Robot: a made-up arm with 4 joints. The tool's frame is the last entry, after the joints. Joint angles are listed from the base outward. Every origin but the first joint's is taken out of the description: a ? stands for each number. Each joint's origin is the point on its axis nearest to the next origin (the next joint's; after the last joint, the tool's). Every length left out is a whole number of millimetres.
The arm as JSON. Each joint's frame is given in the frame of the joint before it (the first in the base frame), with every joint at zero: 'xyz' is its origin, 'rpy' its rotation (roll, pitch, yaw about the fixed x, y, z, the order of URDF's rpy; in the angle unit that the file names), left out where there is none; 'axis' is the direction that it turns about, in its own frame. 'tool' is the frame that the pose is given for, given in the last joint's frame.
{
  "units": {
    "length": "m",
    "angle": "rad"
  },
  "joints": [
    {
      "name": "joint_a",
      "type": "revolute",
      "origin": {
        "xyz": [
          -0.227,
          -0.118,
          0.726
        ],
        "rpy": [
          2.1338,
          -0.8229,
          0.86
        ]
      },
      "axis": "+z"
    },
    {
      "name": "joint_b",
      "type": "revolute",
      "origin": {
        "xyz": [
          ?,
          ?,
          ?
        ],
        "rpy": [
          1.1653,
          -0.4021,
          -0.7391
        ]
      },
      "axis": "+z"
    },
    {
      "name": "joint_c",
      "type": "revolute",
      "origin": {
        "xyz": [
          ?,
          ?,
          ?
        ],
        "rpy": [
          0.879,
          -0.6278,
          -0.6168
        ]
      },
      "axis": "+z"
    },
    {
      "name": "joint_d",
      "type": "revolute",
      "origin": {
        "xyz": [
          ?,
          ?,
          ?
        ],
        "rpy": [
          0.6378,
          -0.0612,
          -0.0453
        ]
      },
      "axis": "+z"
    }
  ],
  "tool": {
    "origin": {
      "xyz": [
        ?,
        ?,
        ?
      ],
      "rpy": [
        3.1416,
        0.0,
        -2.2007
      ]
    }
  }
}
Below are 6 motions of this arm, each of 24 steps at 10 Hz.
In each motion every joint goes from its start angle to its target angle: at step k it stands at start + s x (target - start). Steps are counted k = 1, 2, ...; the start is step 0. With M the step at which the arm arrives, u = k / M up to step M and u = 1 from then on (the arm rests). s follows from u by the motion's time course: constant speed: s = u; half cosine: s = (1 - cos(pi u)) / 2; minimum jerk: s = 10 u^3 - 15 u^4 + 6 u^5.
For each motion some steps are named. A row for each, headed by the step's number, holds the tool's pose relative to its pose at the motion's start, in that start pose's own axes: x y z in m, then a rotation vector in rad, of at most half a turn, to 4 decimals.
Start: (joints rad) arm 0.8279 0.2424 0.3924 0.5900
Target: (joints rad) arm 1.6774 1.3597 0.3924 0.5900
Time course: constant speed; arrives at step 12
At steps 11, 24:
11: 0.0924 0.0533 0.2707 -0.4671 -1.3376 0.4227
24: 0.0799 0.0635 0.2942 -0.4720 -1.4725 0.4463

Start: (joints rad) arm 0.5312 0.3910 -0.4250 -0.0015
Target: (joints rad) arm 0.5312 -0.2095 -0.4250 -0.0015
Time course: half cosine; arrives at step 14
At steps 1, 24:
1: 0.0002 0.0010 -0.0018 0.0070 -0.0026 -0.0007
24: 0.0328 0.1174 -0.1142 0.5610 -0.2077 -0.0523

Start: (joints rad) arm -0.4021 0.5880 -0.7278 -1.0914
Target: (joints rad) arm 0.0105 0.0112 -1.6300 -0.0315
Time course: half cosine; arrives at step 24
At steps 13, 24:
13: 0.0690 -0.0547 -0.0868 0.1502 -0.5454 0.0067
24: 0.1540 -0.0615 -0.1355 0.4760 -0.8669 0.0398

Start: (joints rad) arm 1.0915 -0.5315 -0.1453 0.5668
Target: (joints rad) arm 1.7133 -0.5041 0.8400 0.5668
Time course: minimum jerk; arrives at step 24
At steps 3, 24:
3: -0.0009 -0.0004 0.0017 -0.0160 0.0044 -0.0066
24: -0.0320 0.0260 0.0926 -1.0473 -0.0227 -0.3185

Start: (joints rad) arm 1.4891 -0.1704 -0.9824 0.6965
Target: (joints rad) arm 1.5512 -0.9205 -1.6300 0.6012
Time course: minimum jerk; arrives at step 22
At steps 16, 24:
16: 0.0430 0.1315 -0.1649 0.9434 -0.1691 0.5150
24: 0.0487 0.1612 -0.1776 1.0756 -0.2272 0.5872

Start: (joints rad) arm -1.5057 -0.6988 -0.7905 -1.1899
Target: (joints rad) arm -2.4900 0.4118 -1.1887 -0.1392
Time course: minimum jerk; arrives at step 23
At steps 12, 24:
12: -0.0348 0.0384 0.1443 -0.4090 0.3276 -0.5379
24: 0.0059 0.1560 0.2153 -0.7722 0.4597 -1.1473

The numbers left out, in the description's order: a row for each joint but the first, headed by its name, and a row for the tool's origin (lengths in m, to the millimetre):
joint_b: 0.042 0.033 0.0
joint_c: -0.024 -0.196 0.0
joint_d: 0.058 -0.014 0.0
tool: 0.042 -0.003 0.0

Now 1 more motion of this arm.
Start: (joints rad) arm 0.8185 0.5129 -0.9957 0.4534
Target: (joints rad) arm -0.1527 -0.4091 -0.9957 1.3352
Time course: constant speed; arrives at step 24
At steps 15, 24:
15: -0.0193 0.1519 -0.1603 0.7330 -0.4378 -1.0357
24: 0.0730 0.2243 -0.1801 1.3053 -0.6851 -1.4731

